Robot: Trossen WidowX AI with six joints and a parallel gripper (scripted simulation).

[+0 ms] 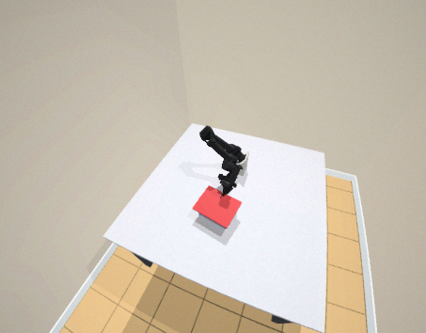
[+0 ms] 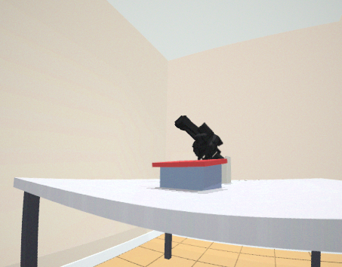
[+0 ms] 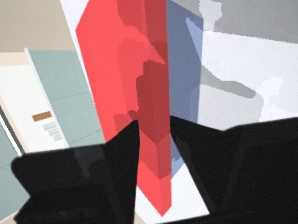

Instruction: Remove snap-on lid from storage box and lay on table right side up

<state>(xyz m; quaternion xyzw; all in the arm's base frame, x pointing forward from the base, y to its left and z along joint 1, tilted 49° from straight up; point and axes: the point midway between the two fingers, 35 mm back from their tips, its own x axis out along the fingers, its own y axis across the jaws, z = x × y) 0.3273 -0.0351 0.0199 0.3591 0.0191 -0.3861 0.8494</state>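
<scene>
The red lid lies 80 mm ahead of my gripper tip and 20 mm to the right of it. Also, from my gripper tip: storage box (70 mm ahead, 60 mm below, 20 mm to the right).
</scene>
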